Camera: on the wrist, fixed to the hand. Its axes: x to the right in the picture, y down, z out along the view.
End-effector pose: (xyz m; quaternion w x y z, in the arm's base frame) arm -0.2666 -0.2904 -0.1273 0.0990 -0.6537 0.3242 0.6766
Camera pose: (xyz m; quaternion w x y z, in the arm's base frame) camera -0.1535 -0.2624 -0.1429 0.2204 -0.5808 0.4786 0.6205
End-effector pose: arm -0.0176 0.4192 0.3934 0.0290 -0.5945 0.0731 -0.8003
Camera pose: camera -0.0843 0.5149 0.3784 0.1849 -0.6011 -0.0752 -0.7739
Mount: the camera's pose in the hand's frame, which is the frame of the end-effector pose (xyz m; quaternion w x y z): -0.0075 -0.0895 -0.0759 0.9765 0.2092 -0.0367 0.0369
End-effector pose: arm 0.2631 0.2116 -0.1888 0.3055 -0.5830 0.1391 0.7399
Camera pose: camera 0.3781 0.2361 -0.1896 0.3981 -0.4731 0.3009 0.7261
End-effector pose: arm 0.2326 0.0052 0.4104 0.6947 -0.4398 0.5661 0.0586
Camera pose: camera 0.2260 -0.0974 0.4676 0.7890 -0.2611 0.5558 -0.0194
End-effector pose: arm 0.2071 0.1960 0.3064 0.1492 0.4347 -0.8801 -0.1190
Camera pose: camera 0.3045 0.1428 0.3452 0.0268 0.4189 -0.9058 0.0575
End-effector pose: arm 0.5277 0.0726 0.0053 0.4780 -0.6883 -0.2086 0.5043
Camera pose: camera 0.6099 0.0737 0.0893 0.5845 -0.5613 -0.0903 0.5790
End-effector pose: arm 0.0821 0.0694 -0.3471 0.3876 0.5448 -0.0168 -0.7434
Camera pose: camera 0.0954 0.1666 -0.4120 0.2913 0.5852 -0.2063 -0.7281
